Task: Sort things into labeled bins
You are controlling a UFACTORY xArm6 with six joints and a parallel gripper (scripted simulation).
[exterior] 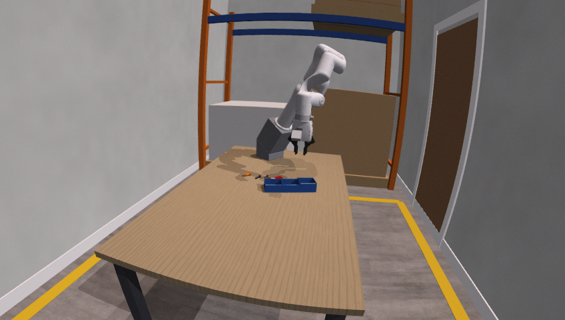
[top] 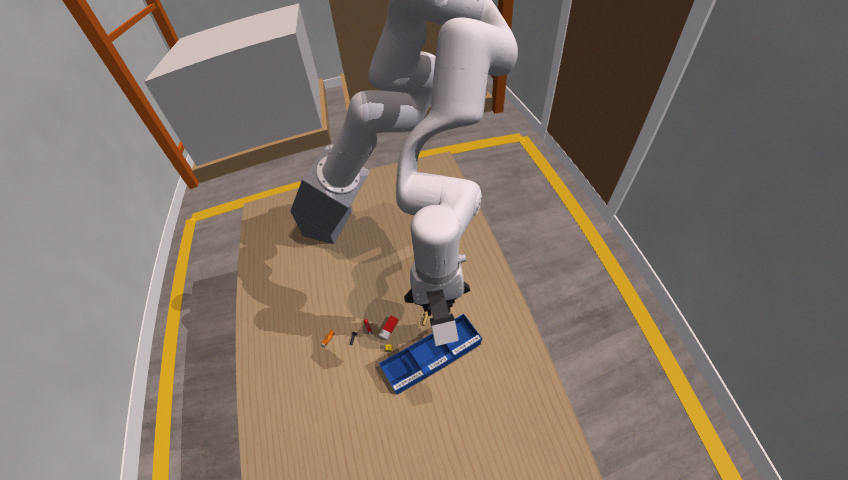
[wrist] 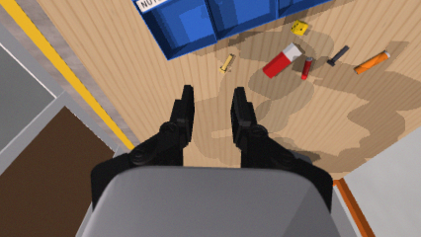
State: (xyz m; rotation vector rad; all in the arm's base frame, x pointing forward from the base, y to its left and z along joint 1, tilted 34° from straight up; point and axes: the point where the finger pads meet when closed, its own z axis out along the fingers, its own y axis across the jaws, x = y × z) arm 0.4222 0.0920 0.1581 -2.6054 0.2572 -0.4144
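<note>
My gripper is now 180 mm above the eraser, 130 mm to the left of it and 50 mm past it. From my hand the other things lie so: brass bolt 180 mm below, 60 mm behind, 20 mm to the right; red battery 180 mm to the right, 180 mm below, 80 mm behind; yellow die 180 mm below, 140 mm to the right.
</note>
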